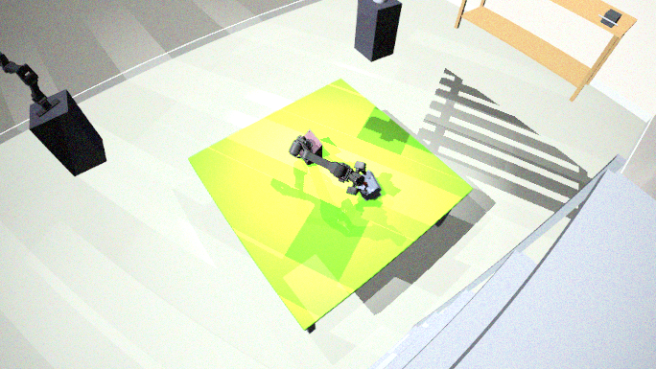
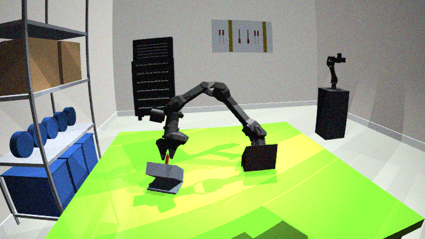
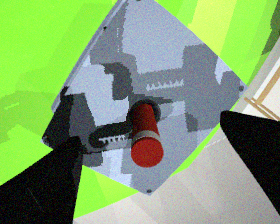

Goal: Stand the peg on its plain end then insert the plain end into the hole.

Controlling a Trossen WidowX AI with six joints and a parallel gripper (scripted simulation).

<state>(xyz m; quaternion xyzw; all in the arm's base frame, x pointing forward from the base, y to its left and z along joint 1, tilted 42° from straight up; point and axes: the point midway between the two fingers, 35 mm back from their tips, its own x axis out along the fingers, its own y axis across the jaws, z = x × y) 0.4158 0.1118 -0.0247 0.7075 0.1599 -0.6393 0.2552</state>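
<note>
The red peg lies 10 mm to the right of my gripper tip. Also, from my gripper tip: grey sloped panel (40 mm below, 30 mm to the left, 10 mm ahead).
</note>
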